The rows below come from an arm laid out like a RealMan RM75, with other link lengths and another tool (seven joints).
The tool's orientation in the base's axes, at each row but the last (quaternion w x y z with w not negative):
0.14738 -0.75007 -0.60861 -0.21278
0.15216 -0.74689 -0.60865 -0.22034
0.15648 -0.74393 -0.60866 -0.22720
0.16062 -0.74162 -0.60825 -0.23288
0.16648 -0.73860 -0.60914 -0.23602
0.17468 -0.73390 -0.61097 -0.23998
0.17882 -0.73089 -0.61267 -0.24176
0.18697 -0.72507 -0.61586 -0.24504
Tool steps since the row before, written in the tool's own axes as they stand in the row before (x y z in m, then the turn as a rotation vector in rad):
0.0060 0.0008 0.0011 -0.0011 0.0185 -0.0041
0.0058 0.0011 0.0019 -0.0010 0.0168 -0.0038
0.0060 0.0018 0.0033 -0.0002 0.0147 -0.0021
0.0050 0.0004 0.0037 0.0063 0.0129 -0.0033
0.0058 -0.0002 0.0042 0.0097 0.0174 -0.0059
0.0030 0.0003 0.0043 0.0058 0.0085 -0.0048
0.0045 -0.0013 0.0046 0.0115 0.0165 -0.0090
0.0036 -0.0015 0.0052 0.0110 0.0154 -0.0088
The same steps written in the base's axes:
0.0019 0.0055 0.0021 0.0173 -0.0069 0.0037
0.0023 0.0056 0.0014 0.0157 -0.0063 0.0034
0.0032 0.0063 0.0005 0.0140 -0.0043 0.0023
0.0017 0.0060 -0.0004 0.0131 0.0008 0.0068
0.0013 0.0070 -0.0003 0.0176 0.0013 0.0110
0.0013 0.0047 -0.0018 0.0085 0.0004 0.0075
-0.0001 0.0064 -0.0012 0.0165 0.0012 0.0145
-0.0004 0.0061 -0.0021 0.0154 0.0011 0.0140

